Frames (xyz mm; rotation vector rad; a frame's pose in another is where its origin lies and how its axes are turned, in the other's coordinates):
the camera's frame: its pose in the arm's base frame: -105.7 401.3 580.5 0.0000 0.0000 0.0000
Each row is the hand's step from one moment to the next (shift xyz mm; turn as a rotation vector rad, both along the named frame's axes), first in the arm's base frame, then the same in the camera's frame.
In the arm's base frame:
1: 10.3 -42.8 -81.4 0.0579 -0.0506 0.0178
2: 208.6 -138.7 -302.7 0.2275 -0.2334 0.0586
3: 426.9 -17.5 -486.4 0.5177 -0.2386 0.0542
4: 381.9 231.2 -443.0 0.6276 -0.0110 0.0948
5: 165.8 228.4 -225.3 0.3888 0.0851 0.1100
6: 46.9 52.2 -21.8 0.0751 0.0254 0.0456
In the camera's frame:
1: 10.3 -42.8 -81.4 0.0579 -0.0506 0.0178
2: 208.6 -138.7 -302.7 0.2275 -0.2334 0.0586
3: 426.9 -17.5 -486.4 0.5177 -0.2386 0.0542
4: 381.9 231.2 -443.0 0.6276 -0.0110 0.0948
5: 165.8 228.4 -225.3 0.3888 0.0851 0.1100
6: 46.9 52.2 -21.8 0.0751 0.0254 0.0456

